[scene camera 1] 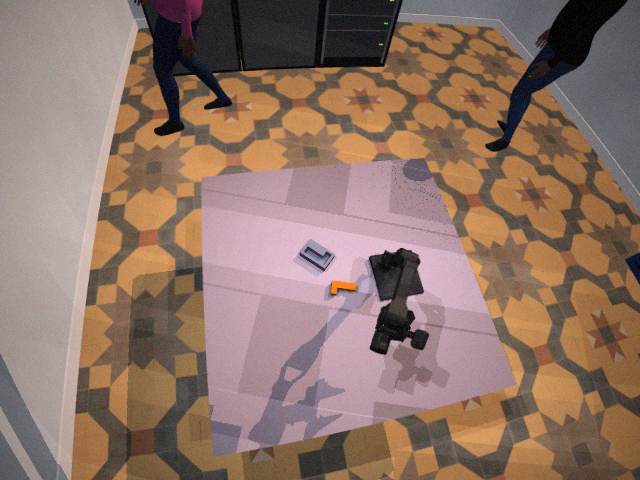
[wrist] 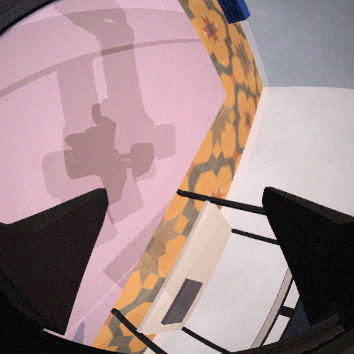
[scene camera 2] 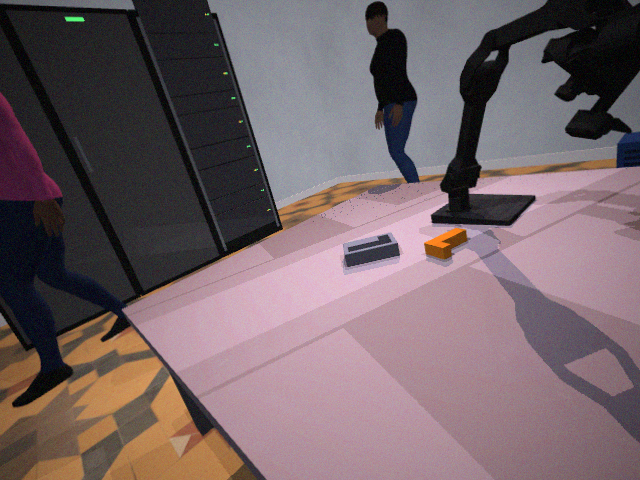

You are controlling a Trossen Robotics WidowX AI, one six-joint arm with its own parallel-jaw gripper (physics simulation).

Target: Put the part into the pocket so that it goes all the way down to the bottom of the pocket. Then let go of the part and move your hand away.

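Frame: origin at the arm's base, x ahead, y left, z up, level; metres.
Seen in the pictures: gripper, fingertip midpoint: (wrist: 186,195); arm's base, link origin: (scene camera 1: 386,264) (scene camera 2: 459,208).
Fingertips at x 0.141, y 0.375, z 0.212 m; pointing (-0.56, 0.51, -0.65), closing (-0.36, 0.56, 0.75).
Pixels of each thing's top centre, then the offset from my fingertips to it. Level surfaces: height alone.
- orange L-shaped piece, top centre: (scene camera 2: 449,237) (scene camera 1: 343,288) dz -0.205, dx +0.100, dy -0.336 m
- grey block, top centre: (scene camera 2: 368,242) (scene camera 1: 317,253) dz -0.199, dx +0.151, dy -0.534 m
- pink table, surface height: dz -0.236 m
The part is an orange L-shaped piece (scene camera 1: 345,286) (scene camera 2: 448,240), lying flat on the table. The pocket is a dark L-shaped recess in a grey block (scene camera 1: 311,242) (scene camera 2: 373,255). The block sits beside the part, apart from it, to its upper left in scene camera 1. The recess shows no part in it. My gripper (wrist: 186,195) is open, its two black fingers wide apart with nothing between them. It is held up above the table, well away from both part and block, on the far side of the arm's base from the block. Neither part nor block shows in the wrist view.
The arm's black base plate (scene camera 1: 380,286) (scene camera 2: 516,205) stands close to the part. The pink table (scene camera 1: 227,320) (scene camera 2: 289,392) carries long arm shadows. Dark cabinets (scene camera 1: 279,33) (scene camera 2: 103,155), two walking people and a blue box (scene camera 2: 629,150) (wrist: 234,9) stand beyond the table.
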